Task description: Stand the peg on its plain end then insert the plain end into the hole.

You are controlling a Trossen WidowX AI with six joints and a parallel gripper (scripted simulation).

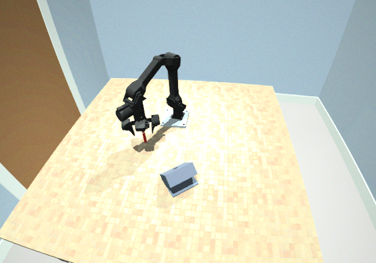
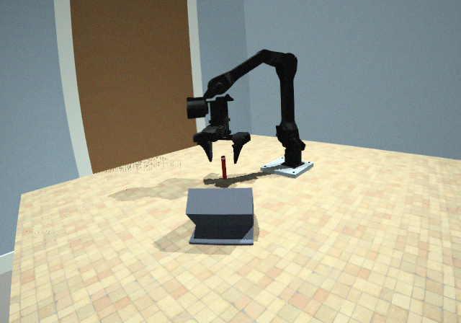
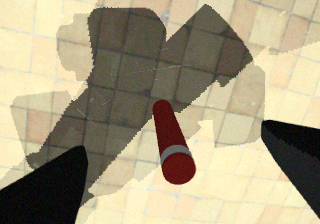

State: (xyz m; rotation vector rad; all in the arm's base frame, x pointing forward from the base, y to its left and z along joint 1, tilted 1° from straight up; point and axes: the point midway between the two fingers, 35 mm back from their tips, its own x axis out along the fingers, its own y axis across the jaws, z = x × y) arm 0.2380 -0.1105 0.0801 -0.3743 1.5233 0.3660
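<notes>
Right now my gripper tip is right at the red peg. Also, from my gripper tip: grey sloped panel: 24 cm to the left, 18 cm ahead, 1 cm below.
</notes>
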